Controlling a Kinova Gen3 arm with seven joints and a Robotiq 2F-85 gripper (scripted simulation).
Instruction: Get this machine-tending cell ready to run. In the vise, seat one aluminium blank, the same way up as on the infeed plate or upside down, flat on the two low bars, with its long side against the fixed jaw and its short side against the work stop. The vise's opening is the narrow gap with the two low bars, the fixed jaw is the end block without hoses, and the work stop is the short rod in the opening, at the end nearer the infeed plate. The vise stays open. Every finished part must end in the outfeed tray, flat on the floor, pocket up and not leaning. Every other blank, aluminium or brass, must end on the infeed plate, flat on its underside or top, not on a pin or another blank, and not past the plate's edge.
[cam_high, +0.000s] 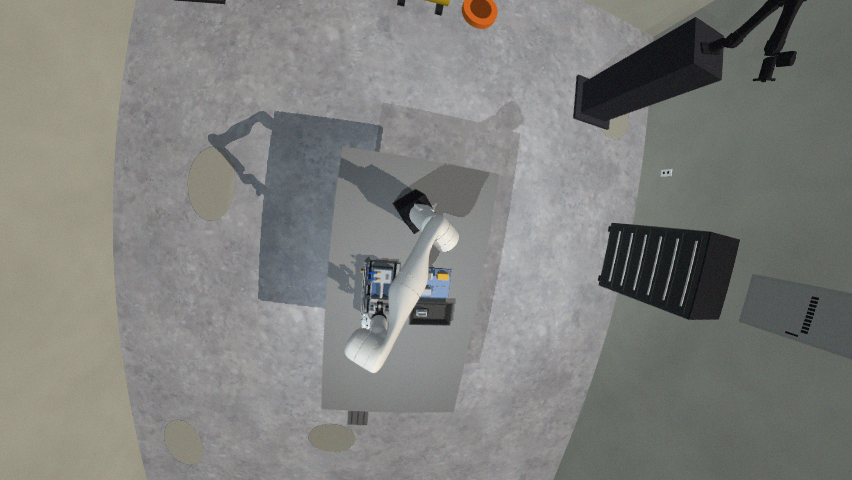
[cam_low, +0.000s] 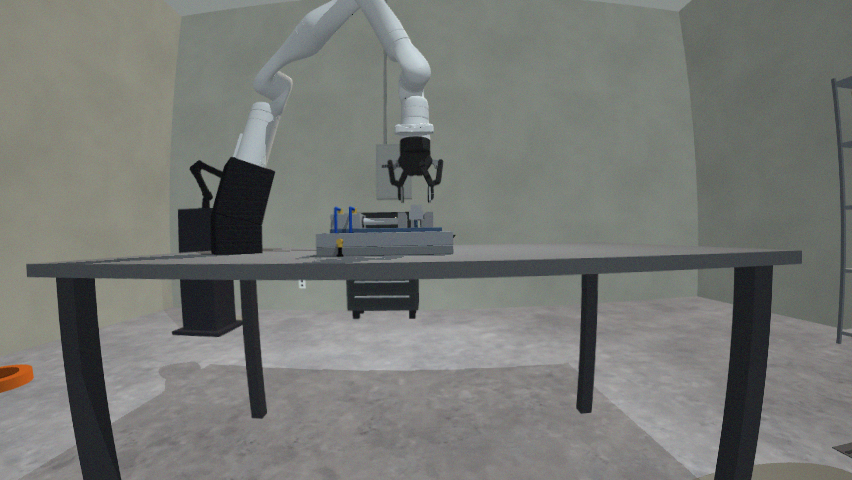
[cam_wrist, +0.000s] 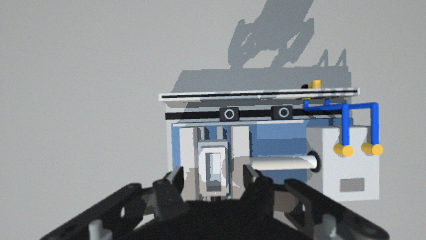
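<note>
My hand is 9 cm past the white rod and 6 cm above it. From my hand the other things lie so: brass blank (33 cm to the left, 18 cm behind, 11 cm below); vise (10 cm below, 7 cm behind).
</note>
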